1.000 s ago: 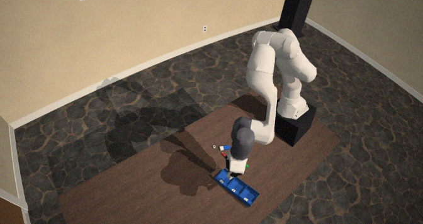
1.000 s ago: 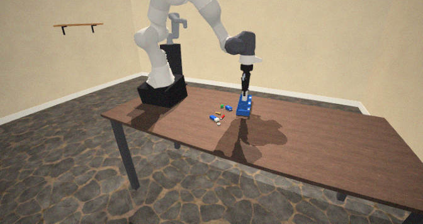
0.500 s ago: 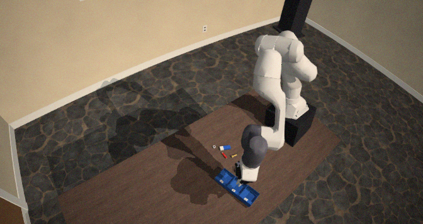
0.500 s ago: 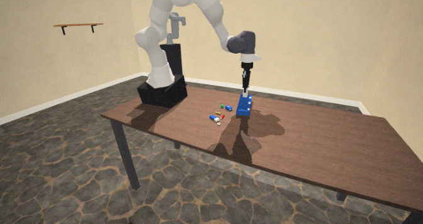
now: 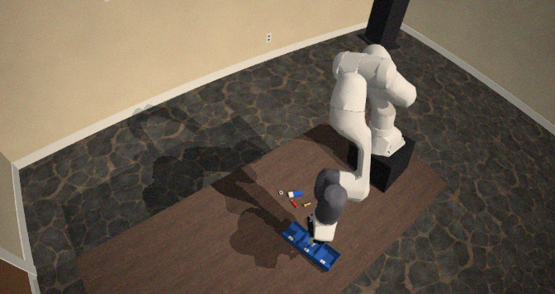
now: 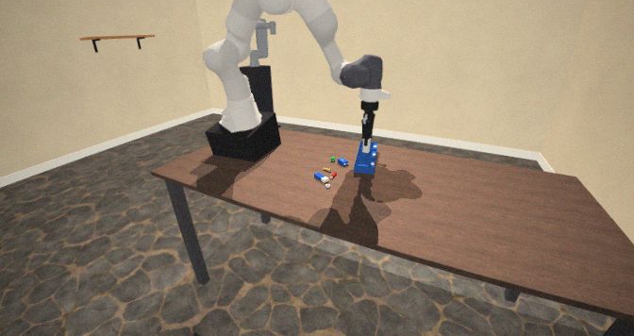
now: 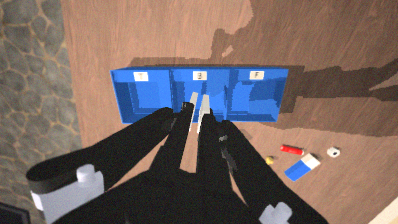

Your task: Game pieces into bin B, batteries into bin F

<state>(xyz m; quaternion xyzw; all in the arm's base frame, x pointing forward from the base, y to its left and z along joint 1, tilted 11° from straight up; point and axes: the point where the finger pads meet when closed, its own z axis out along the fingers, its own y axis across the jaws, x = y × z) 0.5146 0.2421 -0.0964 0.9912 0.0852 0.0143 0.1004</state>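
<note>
My hand is 6 cm above the blue bin block. Round my hand: yellow piece (19 cm to the right, 8 cm behind, 7 cm below); then green game piece (12 cm behind, 9 cm to the right, 7 cm below); then blue battery (9 cm to the right, 7 cm below, 6 cm behind).
</note>
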